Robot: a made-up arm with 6 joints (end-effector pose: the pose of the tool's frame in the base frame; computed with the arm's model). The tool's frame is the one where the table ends. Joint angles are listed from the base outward.
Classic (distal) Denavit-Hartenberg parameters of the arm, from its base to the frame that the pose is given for. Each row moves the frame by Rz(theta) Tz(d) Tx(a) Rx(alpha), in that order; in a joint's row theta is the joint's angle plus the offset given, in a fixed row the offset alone. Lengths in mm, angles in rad.
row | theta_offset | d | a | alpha
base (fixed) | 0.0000 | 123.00 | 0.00 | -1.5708
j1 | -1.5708 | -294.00 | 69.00 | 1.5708
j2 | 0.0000 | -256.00 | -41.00 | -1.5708
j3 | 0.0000 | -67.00 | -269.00 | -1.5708
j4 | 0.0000 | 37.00 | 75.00 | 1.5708
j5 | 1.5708 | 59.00 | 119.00 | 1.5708
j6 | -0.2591 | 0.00 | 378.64 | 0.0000
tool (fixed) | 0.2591 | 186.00 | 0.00 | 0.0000
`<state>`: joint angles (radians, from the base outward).
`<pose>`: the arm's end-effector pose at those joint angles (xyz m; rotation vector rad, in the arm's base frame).
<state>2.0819 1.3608 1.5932 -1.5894 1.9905 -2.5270</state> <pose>-0.1526 -0.5949 0.1524 -0.1121 2.1888 -1.9822</pose>
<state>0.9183 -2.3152 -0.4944 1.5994 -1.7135 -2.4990</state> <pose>0.5326 -0.0787 0.1273 -0.2246 -0.2298 -0.2470</pose>
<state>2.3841 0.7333 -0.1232 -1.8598 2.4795 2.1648</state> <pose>-0.5331 -0.9263 -0.0267 0.8086 -2.9557 0.5866</pose>
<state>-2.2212 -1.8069 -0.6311 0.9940 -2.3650 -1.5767</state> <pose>-0.3031 0.2852 0.5126 -1.5585 -1.8147 -0.2410</pose>
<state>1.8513 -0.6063 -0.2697 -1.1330 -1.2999 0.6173</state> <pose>0.0961 0.2838 -0.2100 -0.0914 0.4246 1.1346</pose>
